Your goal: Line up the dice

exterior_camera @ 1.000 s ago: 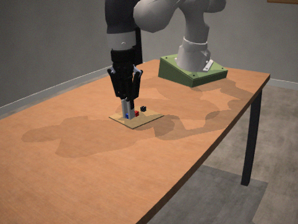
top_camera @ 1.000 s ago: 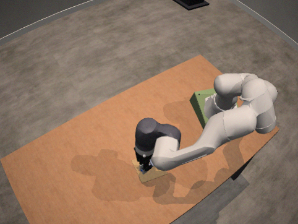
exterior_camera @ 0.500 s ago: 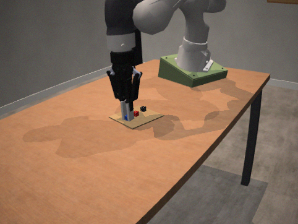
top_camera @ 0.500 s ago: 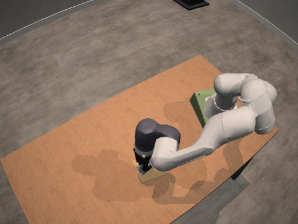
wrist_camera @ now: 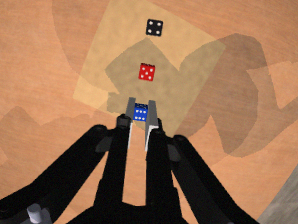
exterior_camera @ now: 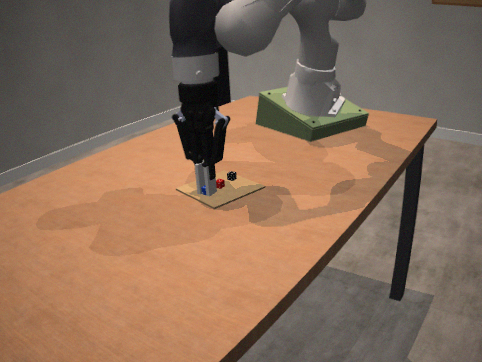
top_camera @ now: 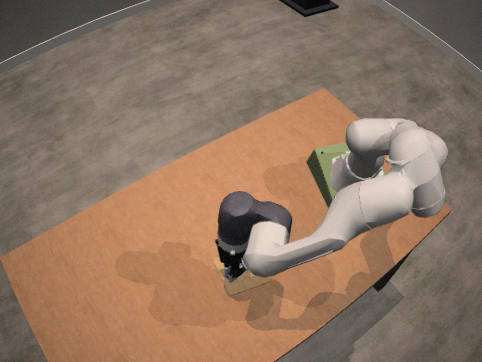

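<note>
Now: the blue die 3 cm below my hand. From my hand the other things lie so: red die: 5 cm behind, 3 cm below; tan mat: 5 cm behind, 4 cm below; black die: 9 cm behind, 1 cm to the right, 3 cm below.
</note>
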